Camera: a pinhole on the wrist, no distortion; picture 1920 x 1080 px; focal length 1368.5 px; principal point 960.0 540.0 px. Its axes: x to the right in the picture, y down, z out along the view. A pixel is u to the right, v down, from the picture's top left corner.
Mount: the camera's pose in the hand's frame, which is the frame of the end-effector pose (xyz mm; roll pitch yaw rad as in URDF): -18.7 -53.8 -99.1 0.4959 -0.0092 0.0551
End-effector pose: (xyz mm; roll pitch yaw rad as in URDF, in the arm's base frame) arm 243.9 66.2 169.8 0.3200 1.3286 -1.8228
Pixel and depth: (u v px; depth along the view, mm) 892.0 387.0 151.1
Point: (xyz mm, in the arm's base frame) 112.7 125.6 186.9
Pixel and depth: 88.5 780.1 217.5
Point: 84.1 83.4 335.3
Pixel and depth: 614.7 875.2 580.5
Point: -181.4 -171.6 419.7
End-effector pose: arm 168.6 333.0 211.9 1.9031 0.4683 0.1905
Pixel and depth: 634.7 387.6 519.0
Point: -105.7 82.6 -127.5
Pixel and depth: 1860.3 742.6 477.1
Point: 346.6 90.5 -197.1
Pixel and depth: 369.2 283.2 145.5
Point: 29.1 341.3 115.5
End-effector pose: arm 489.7 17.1 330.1 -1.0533 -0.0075 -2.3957
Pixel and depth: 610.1 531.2 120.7
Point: 490.6 86.9 431.6
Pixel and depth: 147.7 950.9 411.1
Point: 819.6 48.5 620.1
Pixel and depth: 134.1 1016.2 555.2
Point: 977.3 14.3 708.8
